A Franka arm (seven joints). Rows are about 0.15 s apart.
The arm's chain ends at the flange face. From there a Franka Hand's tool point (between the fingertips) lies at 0.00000 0.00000 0.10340 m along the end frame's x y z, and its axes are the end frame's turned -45 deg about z.
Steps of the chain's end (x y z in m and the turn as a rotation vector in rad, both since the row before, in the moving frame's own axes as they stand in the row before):
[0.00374 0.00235 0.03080 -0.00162 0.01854 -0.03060]
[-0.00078 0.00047 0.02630 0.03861 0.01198 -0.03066]
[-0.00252 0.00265 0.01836 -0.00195 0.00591 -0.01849]
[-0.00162 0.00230 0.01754 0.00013 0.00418 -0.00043]
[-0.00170 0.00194 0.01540 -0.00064 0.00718 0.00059]
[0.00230 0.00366 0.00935 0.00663 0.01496 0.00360]
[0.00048 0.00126 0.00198 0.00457 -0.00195 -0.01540]
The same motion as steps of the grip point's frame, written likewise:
[0.00224 0.00576 0.03078 -0.01426 0.01196 -0.03060]
[0.00278 -0.00222 0.02622 0.01883 0.03577 -0.03066]
[-0.00336 0.00066 0.01836 -0.00556 0.00280 -0.01849]
[-0.00246 0.00078 0.01754 -0.00286 0.00305 -0.00043]
[-0.00210 0.00074 0.01540 -0.00553 0.00462 0.00059]
[0.00062 0.00483 0.00934 -0.00589 0.01527 0.00360]
[-0.00036 0.00075 0.00198 0.00461 0.00185 -0.01540]

